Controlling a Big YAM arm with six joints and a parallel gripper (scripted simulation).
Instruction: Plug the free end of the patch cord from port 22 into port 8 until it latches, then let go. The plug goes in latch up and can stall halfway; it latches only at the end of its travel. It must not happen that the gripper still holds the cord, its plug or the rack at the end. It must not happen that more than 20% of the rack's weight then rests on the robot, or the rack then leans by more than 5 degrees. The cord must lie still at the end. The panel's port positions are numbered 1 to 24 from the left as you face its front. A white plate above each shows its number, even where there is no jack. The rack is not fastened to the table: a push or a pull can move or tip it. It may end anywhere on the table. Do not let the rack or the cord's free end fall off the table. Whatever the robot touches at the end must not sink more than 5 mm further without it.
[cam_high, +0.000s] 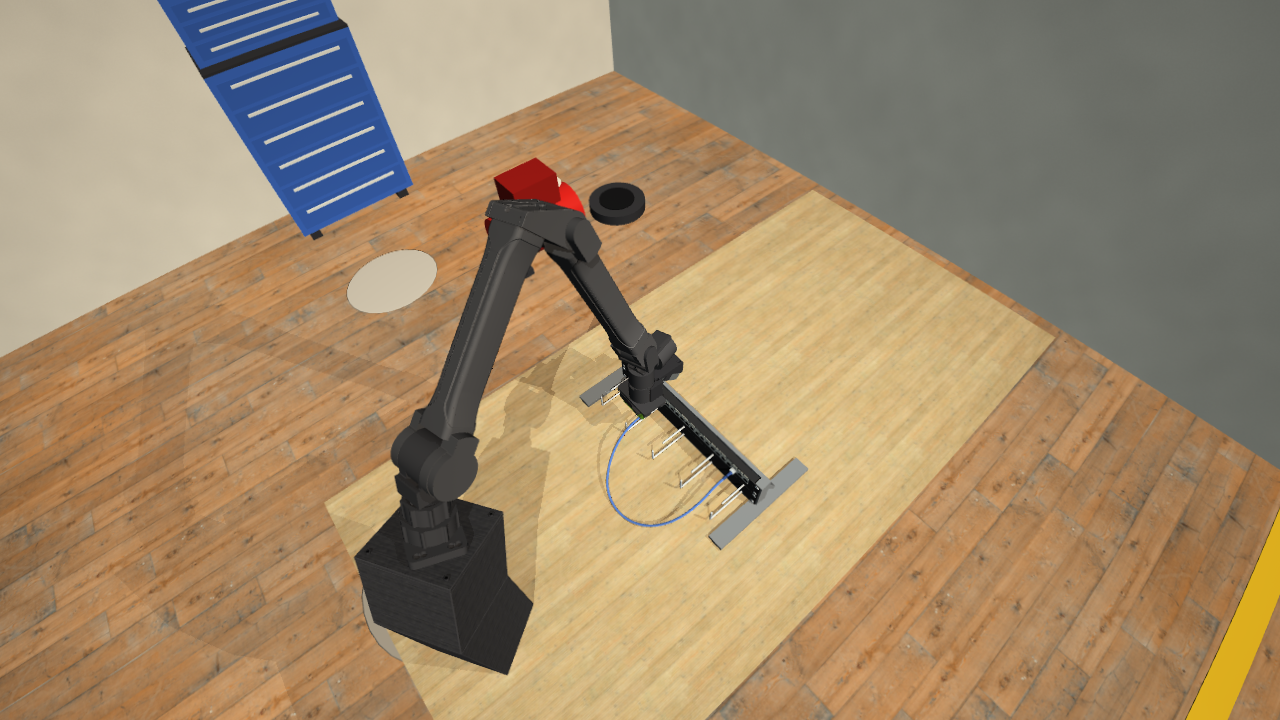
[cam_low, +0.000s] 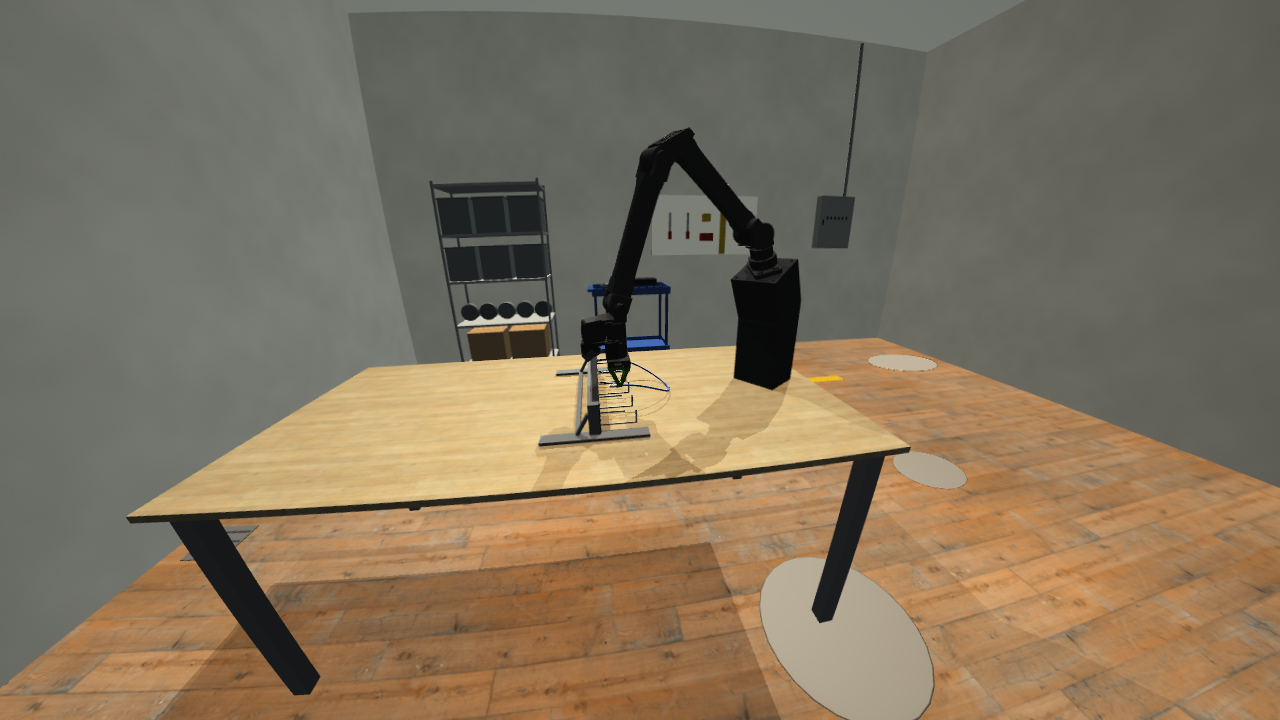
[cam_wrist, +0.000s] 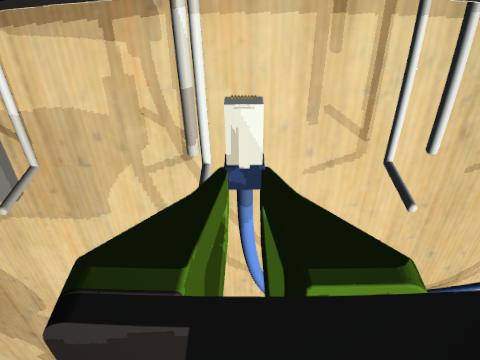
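Right now the cord plug is 20 mm ahead of my hand and 10 mm to the left of it.
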